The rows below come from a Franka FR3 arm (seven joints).
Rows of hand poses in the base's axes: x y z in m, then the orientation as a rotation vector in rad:
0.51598 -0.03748 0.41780 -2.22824 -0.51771 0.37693
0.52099 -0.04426 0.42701 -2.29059 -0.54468 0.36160
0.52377 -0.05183 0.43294 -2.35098 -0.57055 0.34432
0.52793 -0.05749 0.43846 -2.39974 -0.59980 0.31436
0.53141 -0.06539 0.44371 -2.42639 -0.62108 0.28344
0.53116 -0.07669 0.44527 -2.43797 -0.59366 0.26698
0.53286 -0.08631 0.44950 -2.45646 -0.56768 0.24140
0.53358 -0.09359 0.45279 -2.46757 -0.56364 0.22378
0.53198 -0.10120 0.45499 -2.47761 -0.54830 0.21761
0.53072 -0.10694 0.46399 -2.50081 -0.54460 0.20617
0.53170 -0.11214 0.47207 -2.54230 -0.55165 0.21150
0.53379 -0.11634 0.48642 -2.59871 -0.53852 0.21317
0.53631 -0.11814 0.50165 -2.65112 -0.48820 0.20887
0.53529 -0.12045 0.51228 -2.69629 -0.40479 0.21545
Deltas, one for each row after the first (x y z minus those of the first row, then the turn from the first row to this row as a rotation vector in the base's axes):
0.00501 -0.00678 0.00921 -0.05595 -0.03597 0.01091
0.00779 -0.01435 0.01514 -0.10986 -0.07180 0.02053
0.01195 -0.02001 0.02066 -0.15019 -0.11362 0.02907
0.01543 -0.02791 0.02591 -0.16941 -0.14751 0.03284
0.01518 -0.03921 0.02747 -0.17533 -0.15186 0.00811
0.01688 -0.04883 0.03170 -0.18625 -0.16438 -0.01865
0.01760 -0.05611 0.03499 -0.19296 -0.17721 -0.02733
0.01600 -0.06372 0.03719 -0.20074 -0.17858 -0.04016
0.01474 -0.06946 0.04619 -0.22052 -0.19032 -0.04687
0.01572 -0.07466 0.05427 -0.26169 -0.19891 -0.04132
0.01781 -0.07886 0.06862 -0.31583 -0.20688 -0.05074
0.02033 -0.08066 0.08385 -0.36434 -0.20608 -0.08629
0.01931 -0.08297 0.09448 -0.40902 -0.18688 -0.13956

